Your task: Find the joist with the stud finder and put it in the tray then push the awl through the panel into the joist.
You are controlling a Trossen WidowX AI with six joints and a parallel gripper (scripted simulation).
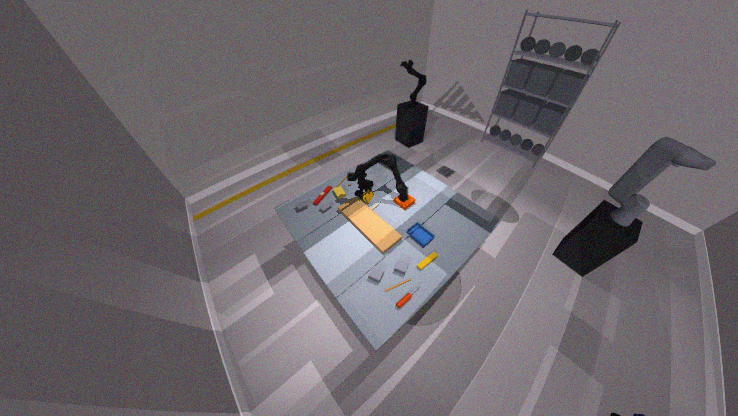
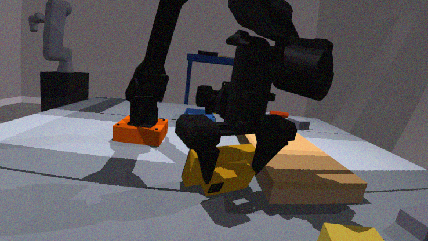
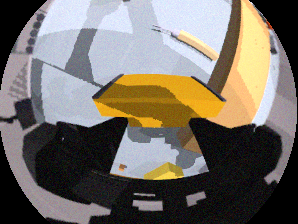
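Right now my gripper tip is 30 mm past the awl, 130 mm to the right of it and 20 mm above it. From my gripper tip the other things lie so: green square light (20 mm behind, 20 mm to the right, 10 mm below); then yellow stud finder (20 mm behind); then yellow block (140 mm ahead, 170 mm to the right, 10 mm below).
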